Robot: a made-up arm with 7 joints. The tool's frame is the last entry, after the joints. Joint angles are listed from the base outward.
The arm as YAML. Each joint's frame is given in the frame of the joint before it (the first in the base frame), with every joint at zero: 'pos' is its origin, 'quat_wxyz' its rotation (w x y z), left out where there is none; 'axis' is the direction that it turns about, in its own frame. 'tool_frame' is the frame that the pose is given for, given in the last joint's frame.
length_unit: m
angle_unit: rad
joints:
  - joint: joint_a
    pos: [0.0, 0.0, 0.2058]
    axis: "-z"
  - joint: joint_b
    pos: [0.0, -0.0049, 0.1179]
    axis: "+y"
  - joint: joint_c
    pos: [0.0, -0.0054, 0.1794]
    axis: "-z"
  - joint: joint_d
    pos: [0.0, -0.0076, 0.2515]
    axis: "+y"
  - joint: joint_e
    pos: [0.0, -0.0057, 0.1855]
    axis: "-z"
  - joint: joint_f
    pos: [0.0, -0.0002, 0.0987]
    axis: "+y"
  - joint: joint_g
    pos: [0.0, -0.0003, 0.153]
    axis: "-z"
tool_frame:
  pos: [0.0, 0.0, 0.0]
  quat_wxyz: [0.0, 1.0, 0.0, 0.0]
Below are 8 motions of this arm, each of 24 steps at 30 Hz.
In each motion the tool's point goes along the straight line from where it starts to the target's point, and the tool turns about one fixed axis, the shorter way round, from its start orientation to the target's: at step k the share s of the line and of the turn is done. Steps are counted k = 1, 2, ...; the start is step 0. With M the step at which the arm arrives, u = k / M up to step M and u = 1 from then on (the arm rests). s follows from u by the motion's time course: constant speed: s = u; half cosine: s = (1 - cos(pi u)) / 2; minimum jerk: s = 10 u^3 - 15 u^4 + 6 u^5.
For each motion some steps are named. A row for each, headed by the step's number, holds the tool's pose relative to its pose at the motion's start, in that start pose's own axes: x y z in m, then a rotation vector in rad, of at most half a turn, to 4 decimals.
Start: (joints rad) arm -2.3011 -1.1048 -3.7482 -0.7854 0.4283 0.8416 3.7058
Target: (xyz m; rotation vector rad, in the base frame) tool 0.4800 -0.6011 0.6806 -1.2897 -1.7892 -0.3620
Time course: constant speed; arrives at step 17
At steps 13, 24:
13: -0.0810 0.1221 -0.0511 0.0456 -0.2814 0.0576
24: -0.1060 0.1596 -0.0669 0.0596 -0.3680 0.0753

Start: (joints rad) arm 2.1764 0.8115 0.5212 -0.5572 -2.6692 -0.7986 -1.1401
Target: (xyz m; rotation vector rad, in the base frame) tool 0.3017 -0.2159 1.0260 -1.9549 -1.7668 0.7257
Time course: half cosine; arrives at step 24
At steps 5, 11, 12, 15, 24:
5: 0.0315 0.0322 0.0451 0.1279 -0.0885 -0.0232
11: 0.1327 0.1355 0.1900 0.5383 -0.3723 -0.0978
12: 0.1527 0.1559 0.2185 0.6191 -0.4282 -0.1124
15: 0.2111 0.2155 0.3021 0.8560 -0.5921 -0.1555
24: 0.3053 0.3118 0.4370 1.2382 -0.8564 -0.2249

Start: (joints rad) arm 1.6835 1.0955 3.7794 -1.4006 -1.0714 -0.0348 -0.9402
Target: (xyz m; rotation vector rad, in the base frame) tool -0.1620 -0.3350 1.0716 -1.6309 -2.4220 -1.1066
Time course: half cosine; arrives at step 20
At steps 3, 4, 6, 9, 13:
3: 0.0128 0.0222 0.0408 0.0855 -0.0163 0.0121
4: 0.0225 0.0388 0.0715 0.1498 -0.0285 0.0212
6: 0.0486 0.0838 0.1544 0.3234 -0.0615 0.0458
9: 0.0994 0.1715 0.3159 0.6618 -0.1259 0.0938
13: 0.1713 0.2957 0.5445 1.1407 -0.2169 0.1617

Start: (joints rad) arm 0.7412 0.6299 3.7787 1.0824 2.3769 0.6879 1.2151
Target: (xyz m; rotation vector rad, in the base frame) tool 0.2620 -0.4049 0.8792 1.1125 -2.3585 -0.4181
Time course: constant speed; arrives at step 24
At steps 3, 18, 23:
3: 0.0436 -0.0219 0.0287 0.0037 -0.0438 0.0378
18: 0.2616 -0.1314 0.1724 0.0220 -0.2627 0.2265
23: 0.3343 -0.1679 0.2202 0.0282 -0.3356 0.2894

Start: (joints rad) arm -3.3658 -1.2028 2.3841 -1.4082 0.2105 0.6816 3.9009
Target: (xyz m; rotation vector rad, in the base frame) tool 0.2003 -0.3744 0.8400 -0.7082 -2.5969 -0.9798
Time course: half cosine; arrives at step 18
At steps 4, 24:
4: 0.0281 -0.0328 0.0085 -0.0520 -0.0546 0.0013
24: 0.2405 -0.2804 0.0723 -0.4445 -0.4670 0.0107

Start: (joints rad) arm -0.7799 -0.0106 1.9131 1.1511 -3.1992 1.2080 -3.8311
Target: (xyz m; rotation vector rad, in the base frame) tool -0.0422 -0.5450 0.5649 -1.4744 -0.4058 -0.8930
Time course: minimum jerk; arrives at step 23
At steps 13, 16, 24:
13: -0.0221 0.2052 0.2800 1.0167 0.3194 -0.4037
16: -0.0296 0.2747 0.3748 1.3609 0.4275 -0.5404
24: -0.0356 0.3305 0.4510 1.6374 0.5144 -0.6503

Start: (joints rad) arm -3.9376 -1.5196 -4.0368 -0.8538 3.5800 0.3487 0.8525
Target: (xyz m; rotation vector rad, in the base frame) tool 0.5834 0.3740 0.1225 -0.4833 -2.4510 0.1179
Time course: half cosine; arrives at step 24
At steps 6, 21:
6: -0.0398 0.0079 0.0566 0.0167 -0.0241 0.0296
21: -0.2614 0.0522 0.3719 0.1097 -0.1581 0.1947

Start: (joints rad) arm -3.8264 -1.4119 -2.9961 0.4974 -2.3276 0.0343 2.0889
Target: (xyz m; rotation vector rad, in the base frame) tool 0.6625 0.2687 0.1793 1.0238 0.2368 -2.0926
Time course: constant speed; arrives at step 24
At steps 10, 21, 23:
10: 0.0404 0.0830 0.0488 -0.0203 -0.1686 0.1334
21: 0.0849 0.1743 0.1025 -0.0426 -0.3540 0.2802
23: 0.0930 0.1909 0.1122 -0.0466 -0.3877 0.3069

